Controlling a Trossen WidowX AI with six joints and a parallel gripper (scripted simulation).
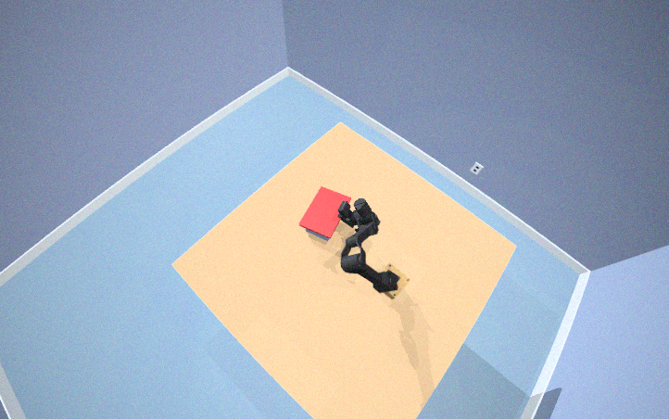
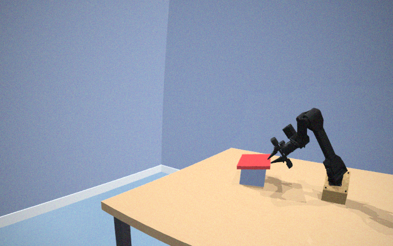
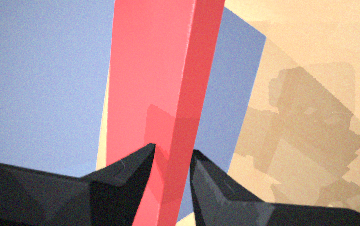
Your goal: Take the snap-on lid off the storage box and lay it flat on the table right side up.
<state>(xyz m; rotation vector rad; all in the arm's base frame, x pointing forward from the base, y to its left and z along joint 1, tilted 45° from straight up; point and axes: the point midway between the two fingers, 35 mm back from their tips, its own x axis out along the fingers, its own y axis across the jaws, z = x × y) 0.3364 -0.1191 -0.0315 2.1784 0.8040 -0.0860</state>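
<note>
My gripper tip is 7 cm short of the red lid and 1 cm to the right of it. From my gripper tip the other things lie so: blue storage box: 7 cm ahead, 1 cm to the left, 6 cm below.
</note>
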